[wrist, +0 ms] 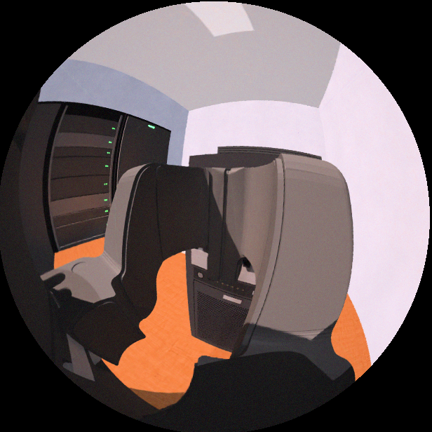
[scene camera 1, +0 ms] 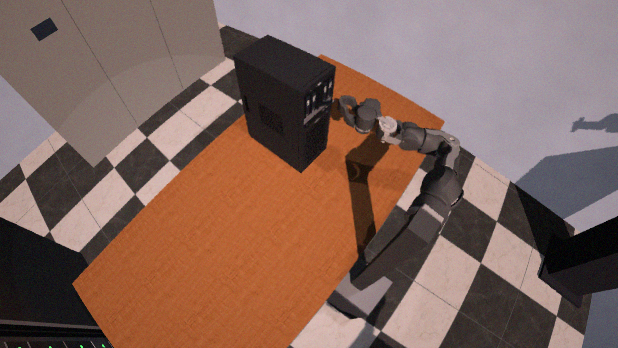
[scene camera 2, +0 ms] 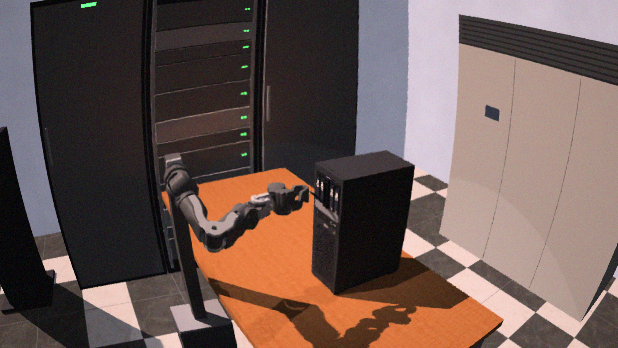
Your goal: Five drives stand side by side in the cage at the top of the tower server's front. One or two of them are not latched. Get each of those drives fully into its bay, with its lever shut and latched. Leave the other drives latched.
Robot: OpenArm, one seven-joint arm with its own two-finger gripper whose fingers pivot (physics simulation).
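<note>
The black tower server (scene camera 1: pixel 280 100) (scene camera 2: pixel 375 220) (wrist: pixel 220 312) stands upright on the table. Its drive cage (scene camera 1: pixel 320 95) (scene camera 2: pixel 327 192) is at the top of the front, with pale labels on several drives. In the scene camera 2 view a thin dark lever (scene camera 2: pixel 313 193) sticks out from the cage towards my fingertips. My gripper (scene camera 1: pixel 342 100) (scene camera 2: pixel 306 192) (wrist: pixel 231 227) is shut, fingers together with nothing seen between them, close in front of the cage. Whether it touches the lever is unclear. In the wrist view my fingers hide the drives; the vented lower front shows below them.
The orange table (scene camera 1: pixel 215 240) (scene camera 2: pixel 260 255) (wrist: pixel 155 360) carries the tower near its far end in the scene camera 1 view. Dark server racks (scene camera 2: pixel 310 85) (wrist: pixel 82 175) stand beyond the table. A beige cabinet (scene camera 1: pixel 115 75) (scene camera 2: pixel 530 165) stands behind the tower.
</note>
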